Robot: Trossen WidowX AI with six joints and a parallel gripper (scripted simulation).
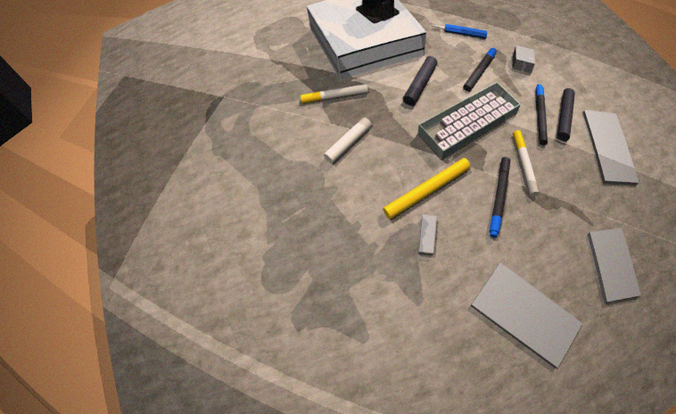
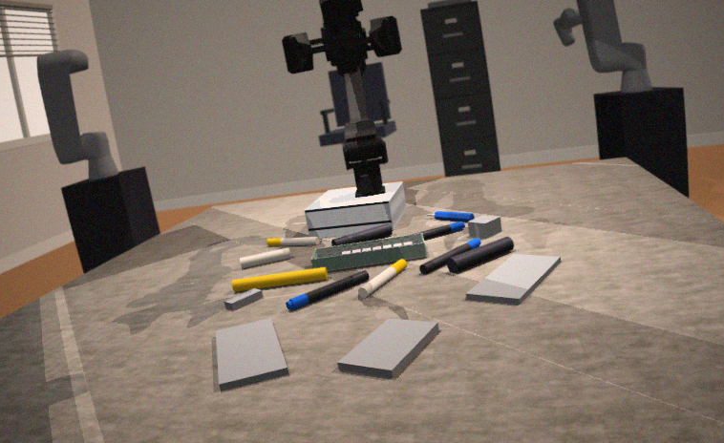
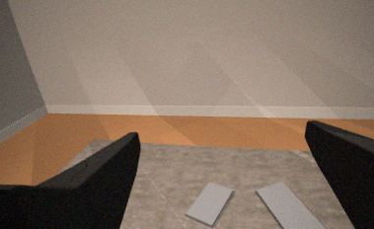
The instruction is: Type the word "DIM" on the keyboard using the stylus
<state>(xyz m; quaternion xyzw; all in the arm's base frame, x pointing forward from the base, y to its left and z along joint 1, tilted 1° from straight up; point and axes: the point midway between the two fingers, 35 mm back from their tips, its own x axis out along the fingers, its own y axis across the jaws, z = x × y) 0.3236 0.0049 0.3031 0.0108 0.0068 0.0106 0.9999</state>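
Now: gripper tip 35 cm above the D key, 8 cm past it and 4 cm to the right of it. From my gripper tip the other things lie so: yellow cylinder (35 cm below, 16 cm to the right, 2 cm behind); then blue stylus (35 cm below, 29 cm behind, 13 cm to the left); then small grey cube (35 cm below, 20 cm to the left, 13 cm behind).
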